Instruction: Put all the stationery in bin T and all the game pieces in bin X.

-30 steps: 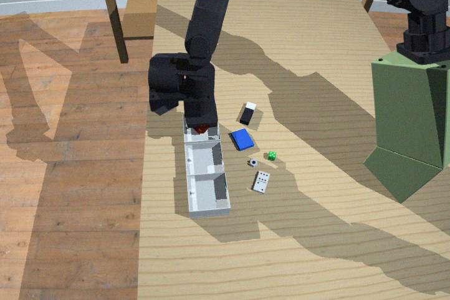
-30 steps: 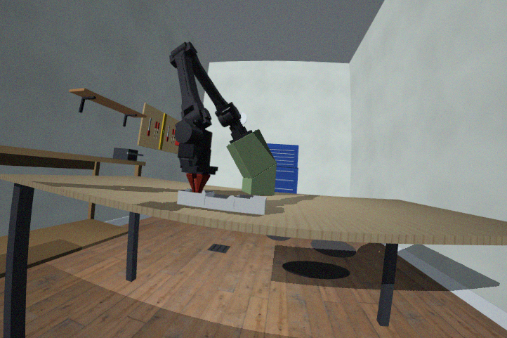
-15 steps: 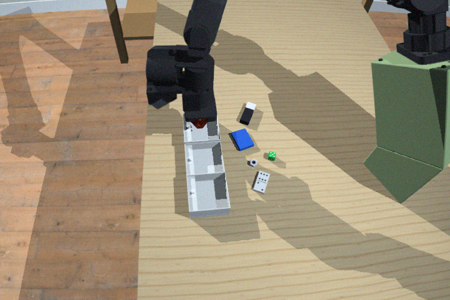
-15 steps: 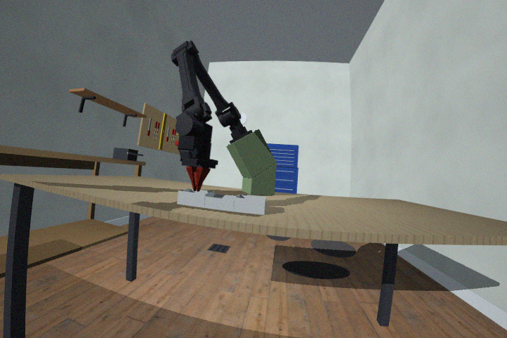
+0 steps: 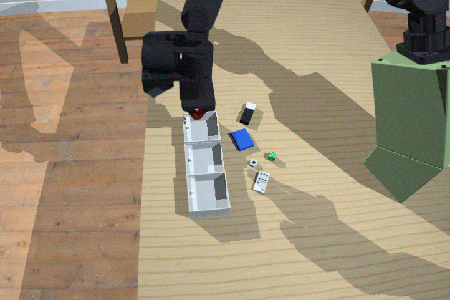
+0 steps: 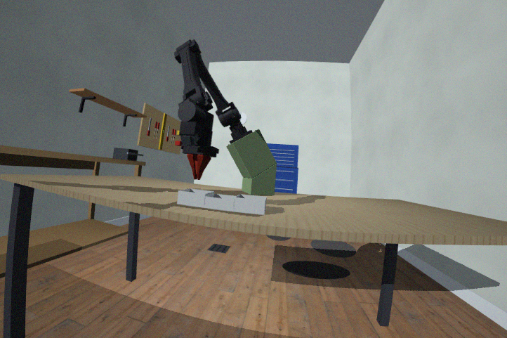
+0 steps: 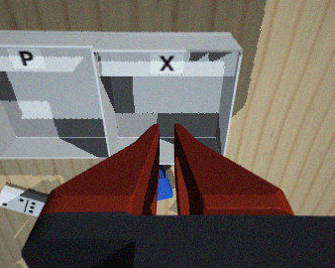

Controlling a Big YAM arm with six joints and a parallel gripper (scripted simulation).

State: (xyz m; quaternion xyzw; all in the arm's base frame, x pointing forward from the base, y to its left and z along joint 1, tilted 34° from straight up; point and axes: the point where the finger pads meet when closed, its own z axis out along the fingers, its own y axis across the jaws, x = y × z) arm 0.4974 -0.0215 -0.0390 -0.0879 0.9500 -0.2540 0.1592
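My hand is 2 cm past the grey bin tray, 8 cm to the right of it and 6 cm above it. Also, from my hand: hex nut (13 cm behind, 8 cm to the left, 8 cm below); then black-and-white eraser (13 cm behind, 7 cm to the right, 8 cm below); then flat blue block (11 cm behind, 1 cm to the left, 8 cm below).
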